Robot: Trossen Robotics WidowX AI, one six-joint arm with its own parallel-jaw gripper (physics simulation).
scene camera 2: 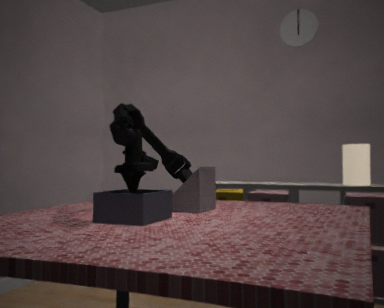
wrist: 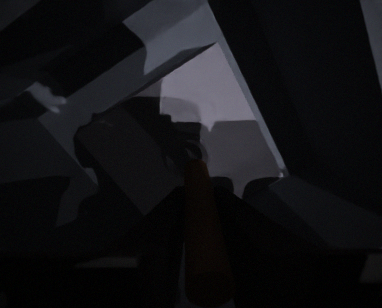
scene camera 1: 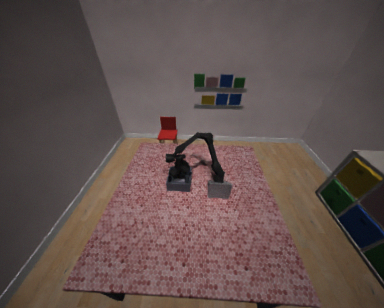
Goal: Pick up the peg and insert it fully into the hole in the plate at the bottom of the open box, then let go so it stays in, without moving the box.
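Where they show: gripper, fingertip midpoint: (scene camera 2: 133,193) (wrist: 199,195) (scene camera 1: 178,175); arm's base, origin of the base link: (scene camera 2: 191,182) (scene camera 1: 219,182).
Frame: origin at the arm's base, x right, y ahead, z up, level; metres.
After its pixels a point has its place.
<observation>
The dark, open box (scene camera 1: 179,187) {z -0.059, x -0.059, y 0.310 m} (scene camera 2: 116,208) {z -0.062, x 0.030, y 0.424 m} (wrist: 320,212) {z -0.053, x -0.029, y 0.409 m} stands upright on the table. A pale square plate (wrist: 220,95) {z -0.054, x 0.003, y 0.305 m} lies at its bottom, partly in shadow. The hole (wrist: 192,149) shows as a dark ring, partly covered by the peg's far end. The orange-brown peg (wrist: 206,240) {z 0.016, x 0.033, y 0.328 m} is between the fingers and points toward the hole; whether its tip is in the hole or above it I cannot tell. My gripper (scene camera 2: 133,190) {z -0.022, x 0.034, y 0.336 m} (wrist: 199,195) {z -0.022, x 0.034, y 0.336 m} is shut on the peg, pointing down, its fingertips at or just below the box's rim. The peg is hidden in both scene views.
The grey, wedge-shaped arm base (scene camera 1: 219,190) {z -0.009, x -0.073, y -0.005 m} (scene camera 2: 202,192) {z -0.034, x -0.078, y 0.050 m} stands beside the box on the red-tiled table top (scene camera 1: 185,240) {z -0.112, x -0.418, y 0.191 m} (scene camera 2: 250,240) {z -0.112, x -0.440, y 0.463 m}. The box's walls stand close around the gripper. A red chair (scene camera 1: 168,130), wall shelves (scene camera 1: 220,89) and a cabinet with coloured drawers (scene camera 1: 357,175) are beyond the table.
</observation>
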